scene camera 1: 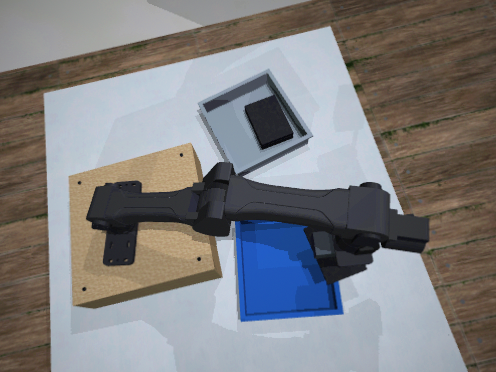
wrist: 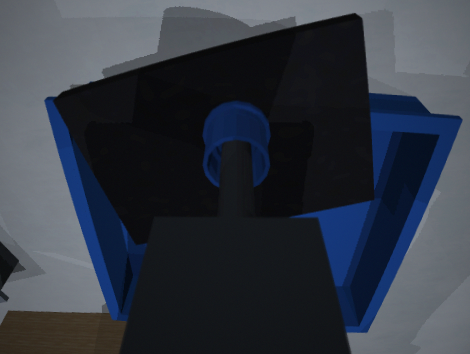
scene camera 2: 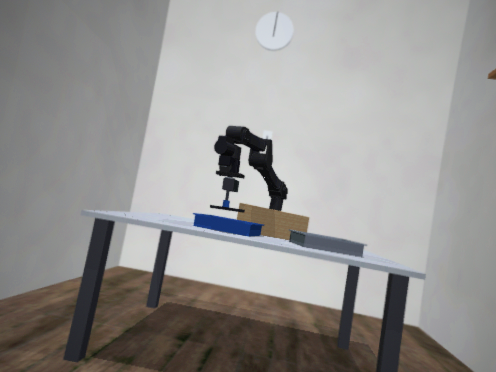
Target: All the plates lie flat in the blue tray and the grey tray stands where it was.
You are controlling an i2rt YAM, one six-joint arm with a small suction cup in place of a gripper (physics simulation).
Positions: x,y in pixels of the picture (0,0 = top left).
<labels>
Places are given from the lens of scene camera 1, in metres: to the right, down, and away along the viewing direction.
blue tray [scene camera 1: 278,277]: 0.07, 0.22, 0.94
grey tray [scene camera 1: 225,113]: -0.07, -0.21, 1.11
The marked spots on the grey tray and the blue tray are 0.48 m apart.
</labels>
